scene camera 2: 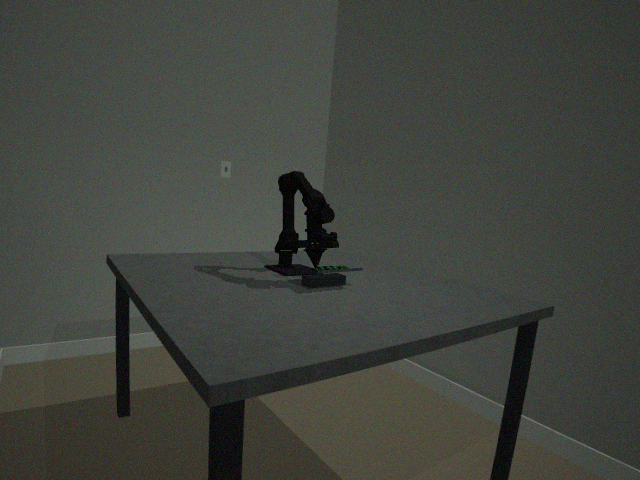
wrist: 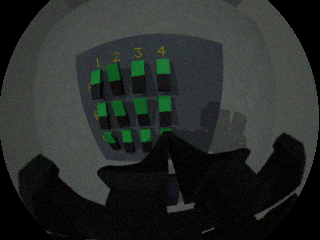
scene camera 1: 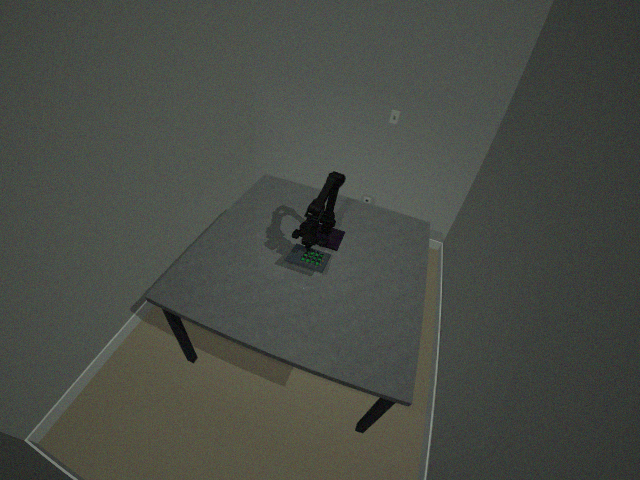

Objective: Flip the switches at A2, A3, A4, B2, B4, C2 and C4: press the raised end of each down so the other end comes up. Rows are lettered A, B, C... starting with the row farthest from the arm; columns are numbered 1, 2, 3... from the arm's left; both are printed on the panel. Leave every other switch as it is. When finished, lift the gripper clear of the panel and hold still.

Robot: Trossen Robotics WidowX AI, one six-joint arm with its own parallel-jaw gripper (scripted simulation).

Path:
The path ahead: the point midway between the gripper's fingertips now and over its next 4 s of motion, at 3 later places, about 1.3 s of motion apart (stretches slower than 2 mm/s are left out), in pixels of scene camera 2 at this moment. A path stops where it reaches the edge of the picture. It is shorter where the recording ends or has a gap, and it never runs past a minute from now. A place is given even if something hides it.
The gripper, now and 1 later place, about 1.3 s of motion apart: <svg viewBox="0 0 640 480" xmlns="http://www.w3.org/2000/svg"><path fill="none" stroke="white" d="M316 267L328 248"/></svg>

